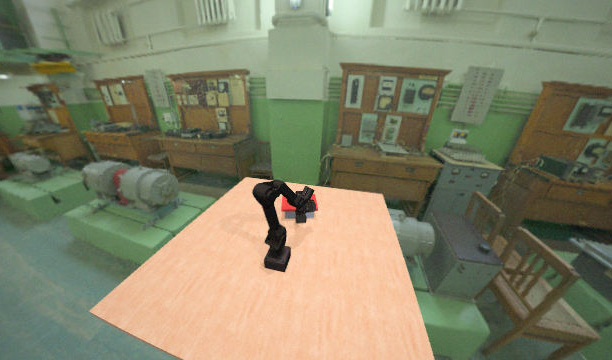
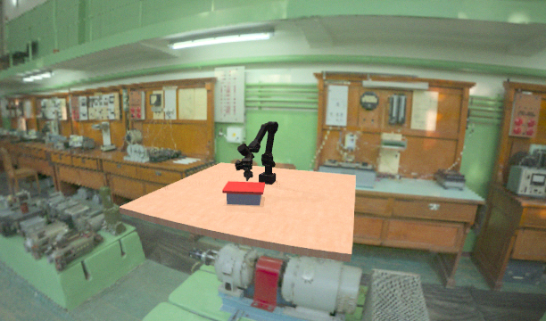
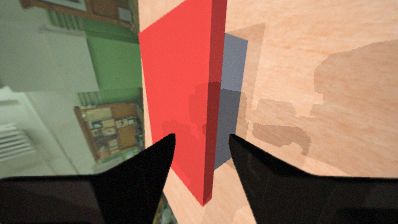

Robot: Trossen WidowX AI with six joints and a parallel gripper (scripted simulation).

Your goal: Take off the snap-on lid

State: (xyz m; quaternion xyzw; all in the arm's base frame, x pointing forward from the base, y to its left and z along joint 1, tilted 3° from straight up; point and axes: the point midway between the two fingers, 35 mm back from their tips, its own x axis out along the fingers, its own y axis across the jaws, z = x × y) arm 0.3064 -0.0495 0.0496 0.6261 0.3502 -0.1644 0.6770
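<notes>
The red lid lies 100 mm ahead of my gripper tip, 30 mm to the left of it and 20 mm below it. Round my gripper tip: storage box: 100 mm ahead, 60 mm below, 30 mm to the left.
</notes>
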